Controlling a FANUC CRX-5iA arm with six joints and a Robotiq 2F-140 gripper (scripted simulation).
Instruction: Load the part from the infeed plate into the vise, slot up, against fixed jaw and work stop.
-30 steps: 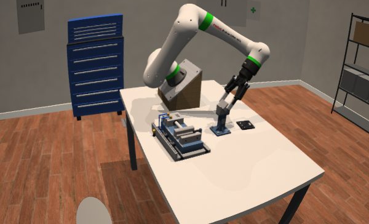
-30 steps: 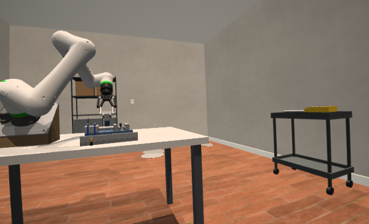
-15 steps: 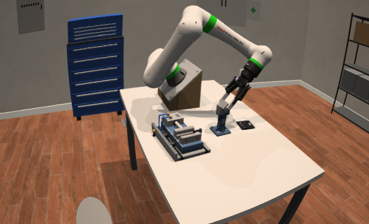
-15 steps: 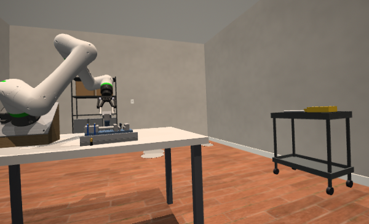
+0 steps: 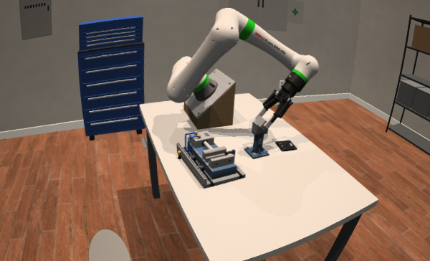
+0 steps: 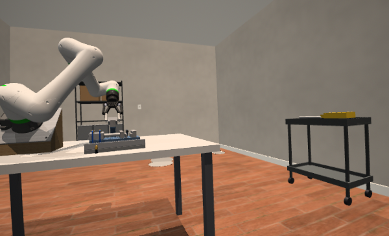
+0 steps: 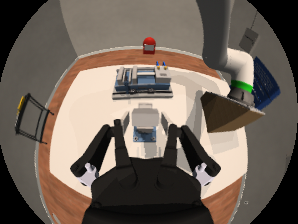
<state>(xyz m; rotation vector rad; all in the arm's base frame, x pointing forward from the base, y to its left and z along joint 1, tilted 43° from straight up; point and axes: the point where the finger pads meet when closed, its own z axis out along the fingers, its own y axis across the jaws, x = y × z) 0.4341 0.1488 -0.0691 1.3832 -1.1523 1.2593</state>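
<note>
Right now my hand is 1 cm to the left of the part and 2 cm above it. The rest, counted from my hand: dark infeed plate (2 cm behind, 16 cm to the left, 17 cm below).
</note>
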